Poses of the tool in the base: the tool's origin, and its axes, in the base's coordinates. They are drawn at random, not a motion.
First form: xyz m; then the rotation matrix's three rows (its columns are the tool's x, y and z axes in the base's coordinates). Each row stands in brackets.
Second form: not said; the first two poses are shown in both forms.
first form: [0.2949, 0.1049, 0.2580], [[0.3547, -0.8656, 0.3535], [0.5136, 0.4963, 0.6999], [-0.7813, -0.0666, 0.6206]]
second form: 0.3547, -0.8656, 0.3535, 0.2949; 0.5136, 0.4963, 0.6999, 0.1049; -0.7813, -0.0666, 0.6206, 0.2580; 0, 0, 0, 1
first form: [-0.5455, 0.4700, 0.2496], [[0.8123, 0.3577, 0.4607], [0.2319, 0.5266, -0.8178], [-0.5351, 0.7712, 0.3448]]
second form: 0.8123, 0.3577, 0.4607, -0.5455; 0.2319, 0.5266, -0.8178, 0.4700; -0.5351, 0.7712, 0.3448, 0.2496; 0, 0, 0, 1
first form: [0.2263, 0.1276, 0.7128], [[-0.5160, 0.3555, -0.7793], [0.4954, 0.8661, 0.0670], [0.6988, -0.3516, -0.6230]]
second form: -0.5160, 0.3555, -0.7793, 0.2263; 0.4954, 0.8661, 0.0670, 0.1276; 0.6988, -0.3516, -0.6230, 0.7128; 0, 0, 0, 1
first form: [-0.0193, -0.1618, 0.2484], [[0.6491, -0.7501, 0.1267], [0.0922, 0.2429, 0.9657], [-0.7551, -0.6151, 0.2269]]
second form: 0.6491, -0.7501, 0.1267, -0.0193; 0.0922, 0.2429, 0.9657, -0.1618; -0.7551, -0.6151, 0.2269, 0.2484; 0, 0, 0, 1
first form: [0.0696, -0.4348, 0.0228], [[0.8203, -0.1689, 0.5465], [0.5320, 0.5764, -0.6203], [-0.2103, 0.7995, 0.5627]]
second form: 0.8203, -0.1689, 0.5465, 0.0696; 0.5320, 0.5764, -0.6203, -0.4348; -0.2103, 0.7995, 0.5627, 0.0228; 0, 0, 0, 1
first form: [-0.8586, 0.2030, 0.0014], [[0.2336, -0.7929, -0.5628], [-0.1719, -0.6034, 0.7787], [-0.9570, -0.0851, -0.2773]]
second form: 0.2336, -0.7929, -0.5628, -0.8586; -0.1719, -0.6034, 0.7787, 0.2030; -0.9570, -0.0851, -0.2773, 0.0014; 0, 0, 0, 1
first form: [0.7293, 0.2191, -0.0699], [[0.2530, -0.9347, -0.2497], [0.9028, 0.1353, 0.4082], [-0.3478, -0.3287, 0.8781]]
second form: 0.2530, -0.9347, -0.2497, 0.7293; 0.9028, 0.1353, 0.4082, 0.2191; -0.3478, -0.3287, 0.8781, -0.0699; 0, 0, 0, 1
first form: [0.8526, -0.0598, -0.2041], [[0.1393, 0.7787, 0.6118], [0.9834, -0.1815, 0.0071], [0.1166, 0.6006, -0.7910]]
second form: 0.1393, 0.7787, 0.6118, 0.8526; 0.9834, -0.1815, 0.0071, -0.0598; 0.1166, 0.6006, -0.7910, -0.2041; 0, 0, 0, 1
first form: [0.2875, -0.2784, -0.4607], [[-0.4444, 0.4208, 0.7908], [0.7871, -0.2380, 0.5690], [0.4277, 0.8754, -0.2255]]
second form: -0.4444, 0.4208, 0.7908, 0.2875; 0.7871, -0.2380, 0.5690, -0.2784; 0.4277, 0.8754, -0.2255, -0.4607; 0, 0, 0, 1
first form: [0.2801, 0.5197, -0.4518], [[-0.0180, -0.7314, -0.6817], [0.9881, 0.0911, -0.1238], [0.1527, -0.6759, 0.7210]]
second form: -0.0180, -0.7314, -0.6817, 0.2801; 0.9881, 0.0911, -0.1238, 0.5197; 0.1527, -0.6759, 0.7210, -0.4518; 0, 0, 0, 1
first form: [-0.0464, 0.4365, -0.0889], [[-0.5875, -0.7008, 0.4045], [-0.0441, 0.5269, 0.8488], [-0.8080, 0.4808, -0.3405]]
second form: -0.5875, -0.7008, 0.4045, -0.0464; -0.0441, 0.5269, 0.8488, 0.4365; -0.8080, 0.4808, -0.3405, -0.0889; 0, 0, 0, 1
